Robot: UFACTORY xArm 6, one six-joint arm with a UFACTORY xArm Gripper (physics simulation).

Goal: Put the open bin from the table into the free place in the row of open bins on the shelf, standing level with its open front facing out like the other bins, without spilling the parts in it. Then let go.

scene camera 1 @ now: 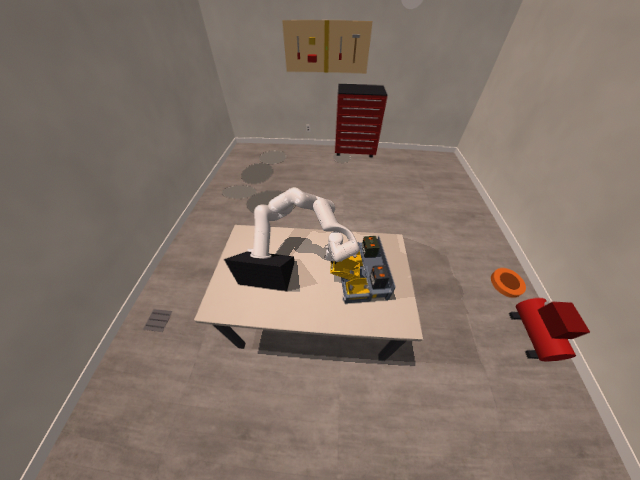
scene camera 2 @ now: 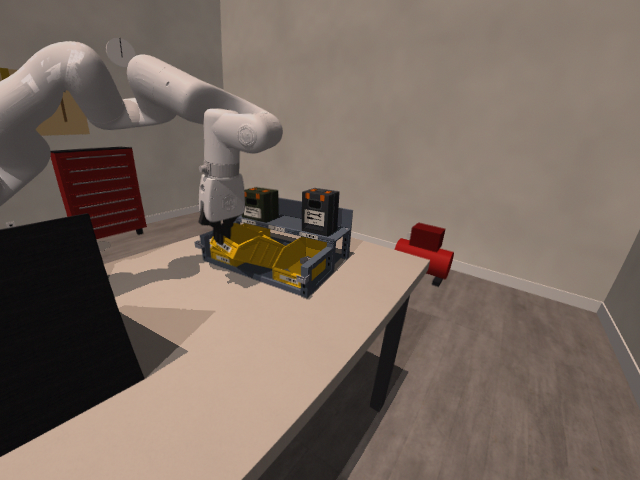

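Pixels of known places: gripper, fingertip midpoint: (scene camera 1: 333,262) (scene camera 2: 222,241); arm's base, origin of the base link: (scene camera 1: 260,256).
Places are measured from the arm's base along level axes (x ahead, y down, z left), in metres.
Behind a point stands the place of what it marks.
The held yellow open bin (scene camera 1: 341,268) @[z 0.064, x 0.497, y 0.085 m] (scene camera 2: 261,250) @[z 0.005, x 0.523, y 0.059 m] is tilted over the lower front level of the grey shelf (scene camera 1: 372,264) (scene camera 2: 253,277) @[z 0.024, x 0.504, y 0.141 m], between two other yellow bins. Its side wall slopes, and it overlaps the left bin (scene camera 2: 221,257) @[z 0.162, x 0.481, y 0.124 m] in scene camera 2. The right bin (scene camera 1: 356,287) @[z -0.023, x 0.607, y 0.138 m] (scene camera 2: 291,276) @[z -0.073, x 0.557, y 0.116 m] stands level in the row with its open front facing out. My gripper (scene camera 2: 222,239) @[z 0.065, x 0.446, y 0.031 m] points down, shut on the tilted bin at its labelled end. In scene camera 1 the arm hides the fingertips. Parts inside the tilted bin cannot be made out.
Two dark boxes with orange marks, one farther back (scene camera 1: 370,246) @[z 0.167, x 0.651, y -0.050 m] (scene camera 2: 262,204) @[z 0.151, x 0.630, y -0.017 m] and one nearer (scene camera 1: 380,277) @[z -0.057, x 0.712, y -0.075 m] (scene camera 2: 320,212) @[z -0.047, x 0.685, y -0.024 m], stand on the shelf's upper level behind the bins. A large black block (scene camera 1: 261,271) @[z -0.135, x 0.067, y -0.060 m] (scene camera 2: 62,320) @[z -0.132, x 0.125, y -0.009 m] stands by the arm base on the table (scene camera 1: 310,312) @[z -0.231, x 0.360, y 0.147 m] (scene camera 2: 289,351) @[z -0.240, x 0.408, y 0.147 m].
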